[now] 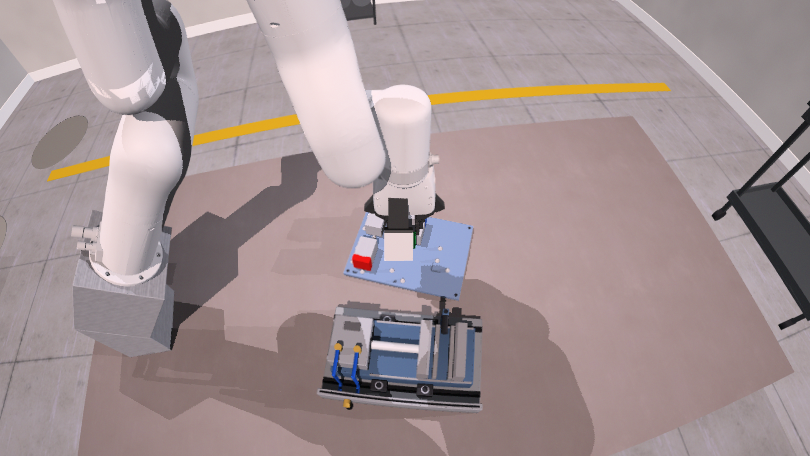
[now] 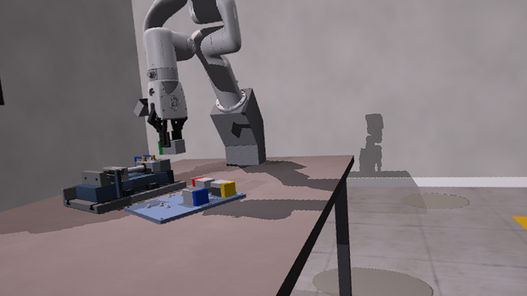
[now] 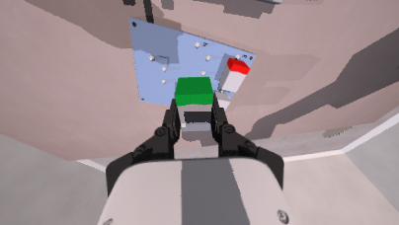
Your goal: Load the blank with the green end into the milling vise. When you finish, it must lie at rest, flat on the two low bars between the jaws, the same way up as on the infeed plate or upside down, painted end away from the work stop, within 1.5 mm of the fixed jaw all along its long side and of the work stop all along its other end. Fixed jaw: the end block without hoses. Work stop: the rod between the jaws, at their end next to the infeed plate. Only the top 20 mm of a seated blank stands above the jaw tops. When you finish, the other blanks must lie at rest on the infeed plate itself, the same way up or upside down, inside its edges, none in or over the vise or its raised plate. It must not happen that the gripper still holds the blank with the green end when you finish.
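The moving jaw lies 210 mm to the right of my hand, 100 mm below it and 40 mm behind it. From my hand the other things lie so: red-ended blank 150 mm below, 80 mm behind, 50 mm to the left; blue-ended blank 150 mm below, 80 mm to the left, 50 mm ahead; green-ended blank 20 mm below.
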